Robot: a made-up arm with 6 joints.
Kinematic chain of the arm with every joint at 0, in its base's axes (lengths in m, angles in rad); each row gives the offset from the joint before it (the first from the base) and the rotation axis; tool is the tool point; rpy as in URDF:
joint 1: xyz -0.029 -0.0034 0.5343 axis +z
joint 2: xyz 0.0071 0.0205 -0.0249 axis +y
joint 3: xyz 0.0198 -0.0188 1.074 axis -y
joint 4: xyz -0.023 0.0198 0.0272 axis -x
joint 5: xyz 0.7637 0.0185 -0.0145 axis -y
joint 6: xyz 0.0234 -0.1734 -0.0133 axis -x
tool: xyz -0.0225 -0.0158 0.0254 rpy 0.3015 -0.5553 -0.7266
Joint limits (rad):
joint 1: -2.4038..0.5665
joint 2: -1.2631..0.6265
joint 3: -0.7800..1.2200
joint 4: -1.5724..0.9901
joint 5: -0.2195..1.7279
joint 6: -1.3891..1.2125
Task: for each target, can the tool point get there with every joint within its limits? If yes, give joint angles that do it. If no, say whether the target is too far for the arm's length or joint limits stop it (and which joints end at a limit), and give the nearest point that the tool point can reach.
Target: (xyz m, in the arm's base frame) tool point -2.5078 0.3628 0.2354
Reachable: no: too far | nearest point -1.7300 0.2479 1.1784 | short by 1.228 m
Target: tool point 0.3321 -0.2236 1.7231
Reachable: yes | joints -0.1750 -0.3370 -0.1921 0.4427 0.3004 -0.8063
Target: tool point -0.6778 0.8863 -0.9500
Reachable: no: joint limits stop it (at a limit: joint 1, joint 2, joint 3, joint 4, joint 6) | nearest point 0.4701 0.3742 0.5925 | short by 1.990 m
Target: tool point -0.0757 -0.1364 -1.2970
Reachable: no: joint limits stop it (at a limit: joint 2, joint 3, joint 6) | nearest point -0.2358 -0.5923 0.5876 | short by 1.946 m
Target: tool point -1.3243 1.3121 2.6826
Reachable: no: too far | nearest point -0.8698 0.8505 1.9230 | short by 0.998 m
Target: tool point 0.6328 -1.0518 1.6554
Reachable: yes | joints -0.8940 0.4755 0.6737 0.1692 0.0495 0.2269
